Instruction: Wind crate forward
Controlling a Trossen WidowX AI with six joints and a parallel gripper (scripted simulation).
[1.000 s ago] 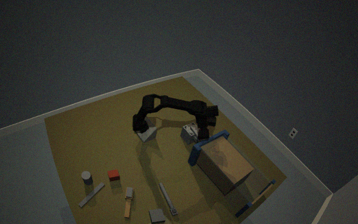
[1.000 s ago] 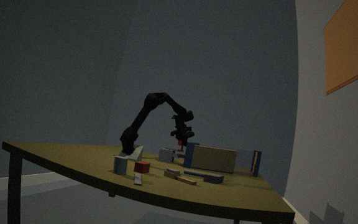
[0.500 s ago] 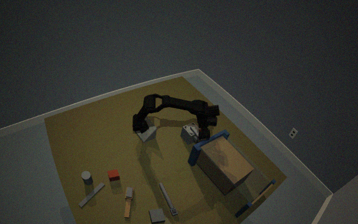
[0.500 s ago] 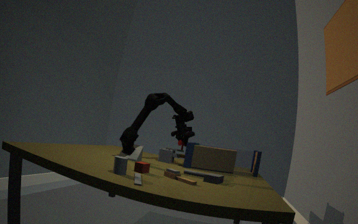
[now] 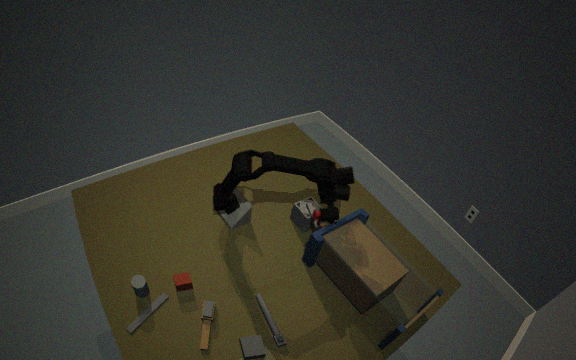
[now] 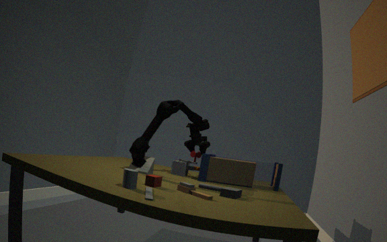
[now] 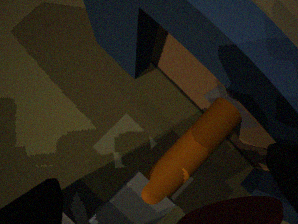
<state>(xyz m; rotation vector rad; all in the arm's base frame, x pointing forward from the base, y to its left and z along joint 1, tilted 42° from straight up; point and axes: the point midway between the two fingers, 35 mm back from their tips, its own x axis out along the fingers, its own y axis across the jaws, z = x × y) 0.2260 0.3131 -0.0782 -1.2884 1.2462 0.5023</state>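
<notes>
The red grip lies 50 mm to the right of my gripper tip and 10 mm behind it. The rest, counted from my gripper tip: grey crank handle (40 mm to the right, 40 mm behind, 30 mm below); then grey block (480 mm to the right, 330 mm ahead, 120 mm below); then grey winch (120 mm behind, 100 mm below, 40 mm to the right).
</notes>
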